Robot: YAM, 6 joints.
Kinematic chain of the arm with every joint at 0, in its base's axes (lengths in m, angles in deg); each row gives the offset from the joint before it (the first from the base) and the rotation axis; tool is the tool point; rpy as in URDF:
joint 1: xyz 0 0 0.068 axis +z
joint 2: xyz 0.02 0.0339 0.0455 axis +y
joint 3: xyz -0.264 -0.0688 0 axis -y
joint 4: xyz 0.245 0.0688 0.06 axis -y
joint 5: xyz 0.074 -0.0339 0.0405 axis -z
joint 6: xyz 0.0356 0 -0.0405 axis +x
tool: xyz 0 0 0 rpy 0 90 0
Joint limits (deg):
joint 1: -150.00..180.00
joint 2: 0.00..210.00
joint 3: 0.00..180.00
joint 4: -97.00..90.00
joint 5: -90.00..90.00
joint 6: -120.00..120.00
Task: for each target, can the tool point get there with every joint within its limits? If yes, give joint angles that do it. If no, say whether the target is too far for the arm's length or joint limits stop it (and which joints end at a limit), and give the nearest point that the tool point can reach.
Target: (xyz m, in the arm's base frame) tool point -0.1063 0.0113 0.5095
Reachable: yes | joints 9.16 29.60 103.22 -65.46 -52.11 15.66
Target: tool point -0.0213 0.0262 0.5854
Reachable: yes | joints -70.86 35.15 82.57 19.29 18.94 92.21
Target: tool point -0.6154 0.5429 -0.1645
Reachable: no: too far | nearest point -0.4583 0.4044 -0.0918 | short by 0.222 m
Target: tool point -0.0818 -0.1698 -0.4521
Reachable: no: joint limits stop it (at a limit: joint 2) | nearest point -0.0863 -0.1792 -0.3769 | short by 0.076 m
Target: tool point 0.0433 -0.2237 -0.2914
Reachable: yes | joints -77.71 193.91 70.83 51.79 8.54 35.41
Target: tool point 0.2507 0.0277 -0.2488
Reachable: yes | joints -0.46 190.30 67.40 67.73 -56.62 -100.36
